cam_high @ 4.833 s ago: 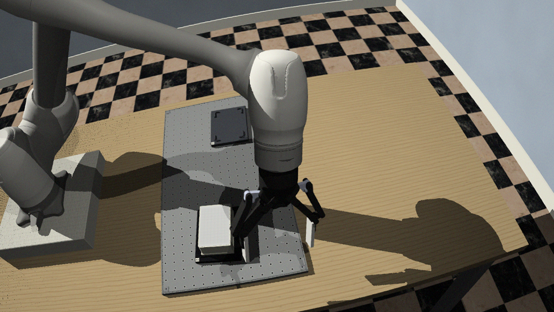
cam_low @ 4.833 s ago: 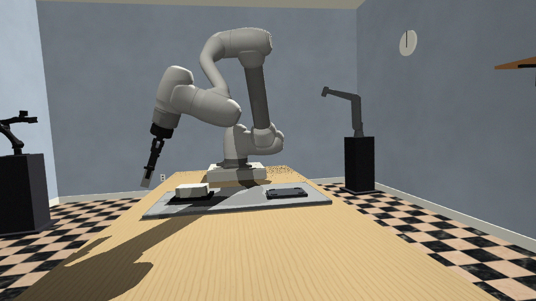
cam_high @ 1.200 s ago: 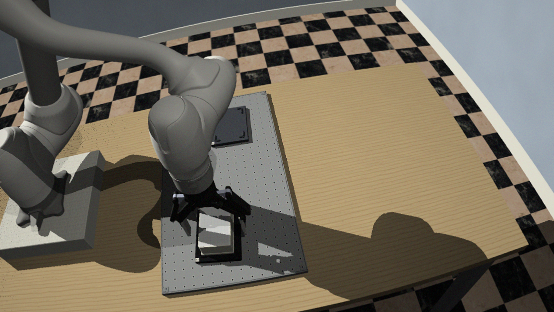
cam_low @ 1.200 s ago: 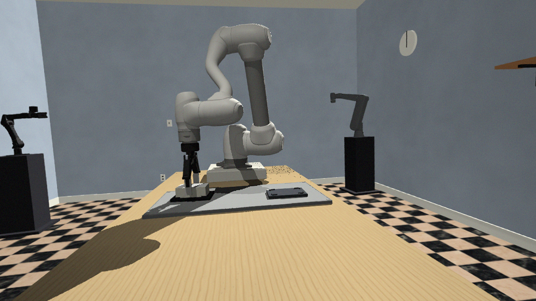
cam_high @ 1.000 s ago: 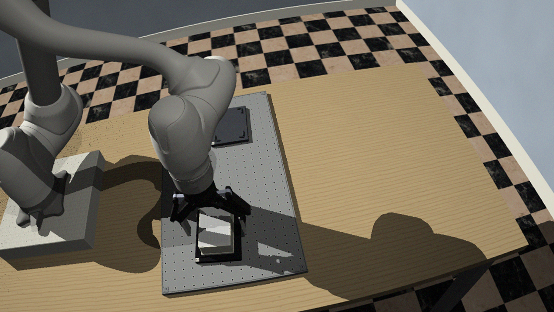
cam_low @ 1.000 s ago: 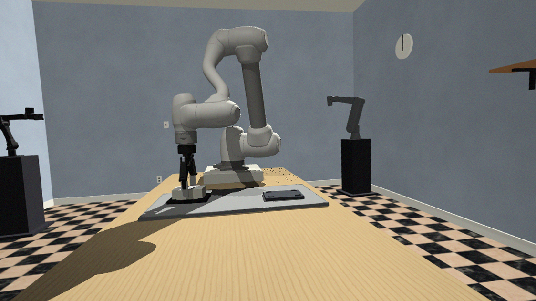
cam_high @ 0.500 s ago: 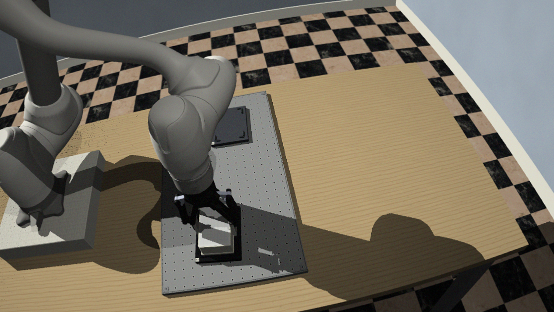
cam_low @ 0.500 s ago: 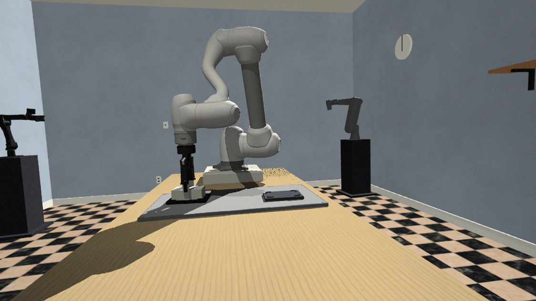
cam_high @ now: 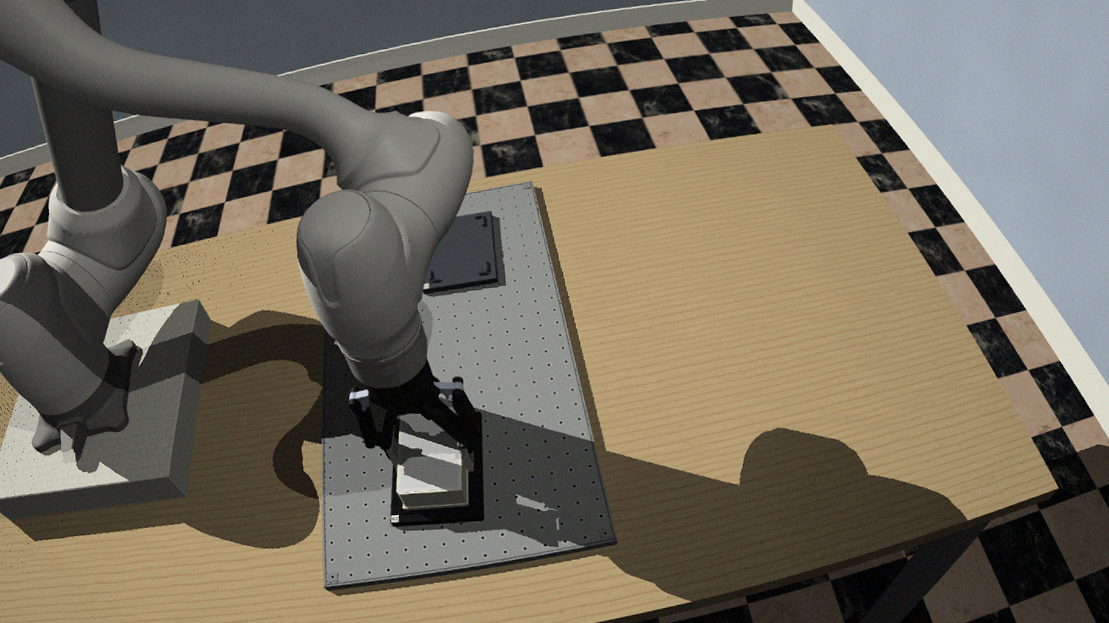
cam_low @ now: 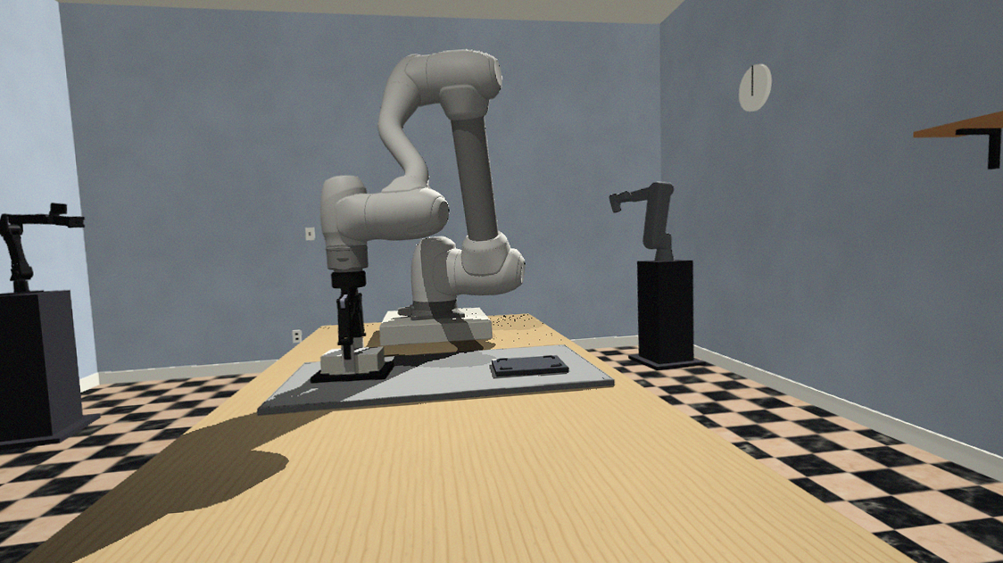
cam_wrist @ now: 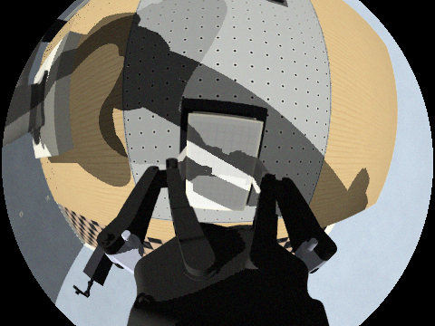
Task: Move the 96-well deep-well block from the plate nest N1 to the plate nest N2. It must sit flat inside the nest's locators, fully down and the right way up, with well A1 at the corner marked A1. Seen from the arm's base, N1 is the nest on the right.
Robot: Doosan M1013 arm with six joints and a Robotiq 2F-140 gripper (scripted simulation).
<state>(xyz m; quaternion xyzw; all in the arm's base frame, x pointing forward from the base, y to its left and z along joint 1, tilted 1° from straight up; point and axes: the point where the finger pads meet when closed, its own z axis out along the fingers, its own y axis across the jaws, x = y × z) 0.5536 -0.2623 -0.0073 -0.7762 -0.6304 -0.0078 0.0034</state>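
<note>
My hand is 30 mm above the plate nest. Round my hand: white deep-well block 10 mm below.
</note>
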